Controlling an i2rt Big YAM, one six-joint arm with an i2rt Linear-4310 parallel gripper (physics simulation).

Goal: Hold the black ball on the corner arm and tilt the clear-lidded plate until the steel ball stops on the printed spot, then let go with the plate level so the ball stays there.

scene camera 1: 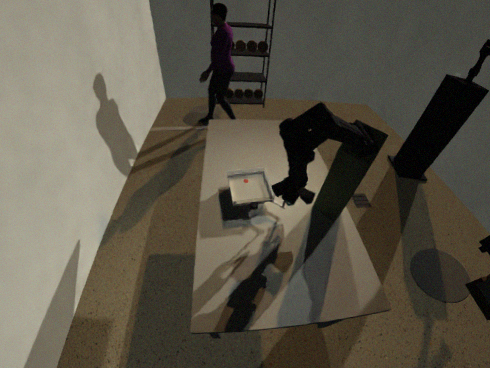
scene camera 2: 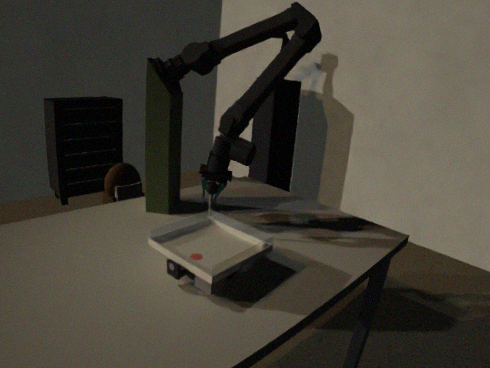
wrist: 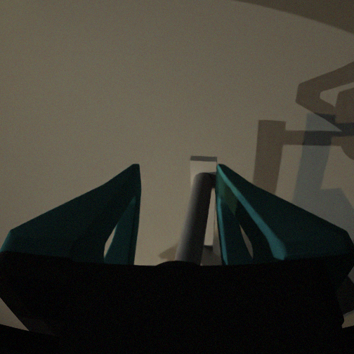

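Observation:
The clear-lidded plate point(scene camera 1: 255, 190) point(scene camera 2: 212, 240) stands raised over the table on its dark mount; I cannot tell any slight tilt. The red printed spot point(scene camera 1: 246, 181) point(scene camera 2: 196, 257) lies off-centre on it. A small dim shape that looks like the steel ball point(scene camera 1: 235, 202) point(scene camera 2: 266, 245) is in the plate's right corner in scene camera 2, away from the spot. My gripper point(scene camera 1: 286, 201) point(scene camera 2: 212, 194) point(wrist: 177, 175) is shut on the black ball point(scene camera 2: 212, 187) at the top of the corner arm's thin rod point(wrist: 194, 220). The ball is mostly hidden in the wrist view.
The white table point(scene camera 1: 240, 145) point(scene camera 2: 80, 280) carries the plate's mount and shadows of the arm. A green pillar point(scene camera 1: 345, 175) point(scene camera 2: 163, 150) stands beside the plate and bears my arm. A person point(scene camera 1: 221, 55) walks beyond the table's far edge, near a shelf rack point(scene camera 1: 250, 25).

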